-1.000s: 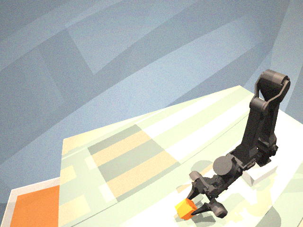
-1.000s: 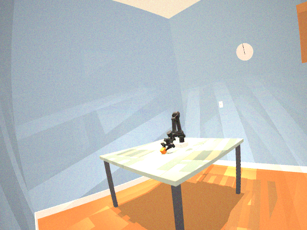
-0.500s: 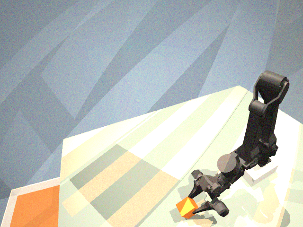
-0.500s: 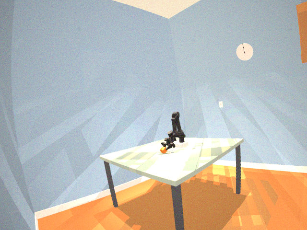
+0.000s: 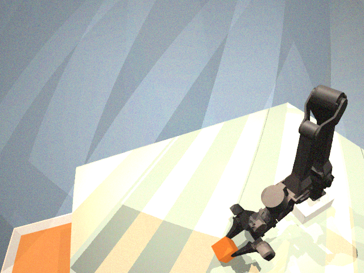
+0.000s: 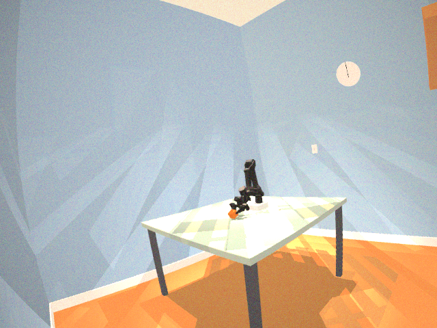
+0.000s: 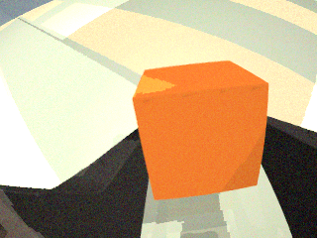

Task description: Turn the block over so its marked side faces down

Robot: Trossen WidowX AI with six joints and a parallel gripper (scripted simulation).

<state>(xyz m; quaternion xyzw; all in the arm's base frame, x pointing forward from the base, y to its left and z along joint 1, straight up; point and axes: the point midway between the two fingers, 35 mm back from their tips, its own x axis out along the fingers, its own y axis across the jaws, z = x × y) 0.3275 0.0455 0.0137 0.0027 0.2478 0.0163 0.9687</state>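
Right now my gripper tip is 10 mm above the orange block.
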